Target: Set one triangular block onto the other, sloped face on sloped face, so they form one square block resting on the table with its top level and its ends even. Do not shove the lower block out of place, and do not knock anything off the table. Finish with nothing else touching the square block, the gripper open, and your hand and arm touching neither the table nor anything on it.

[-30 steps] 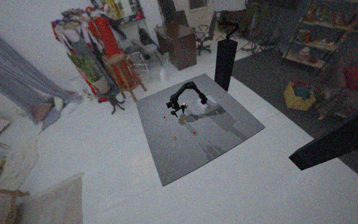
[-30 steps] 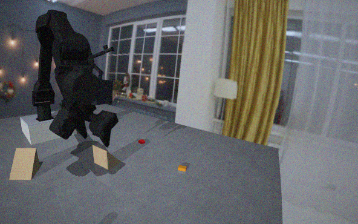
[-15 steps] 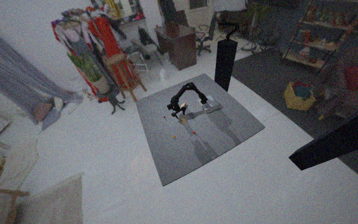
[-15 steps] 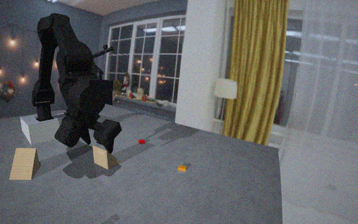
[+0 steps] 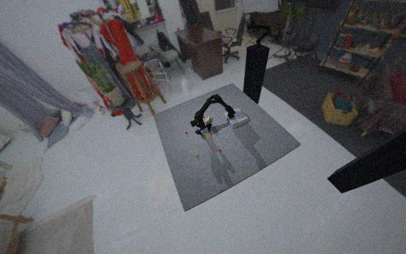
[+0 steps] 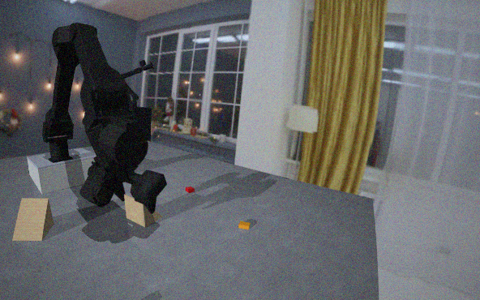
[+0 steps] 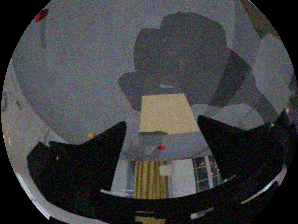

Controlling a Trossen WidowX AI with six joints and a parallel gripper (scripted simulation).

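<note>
My gripper tip is now 4 cm past the small red brick, 23 cm to the right of it and 4 cm above it. Also, from my gripper tip: small orange brick: 19 cm ahead, 15 cm to the left, 4 cm below.
</note>
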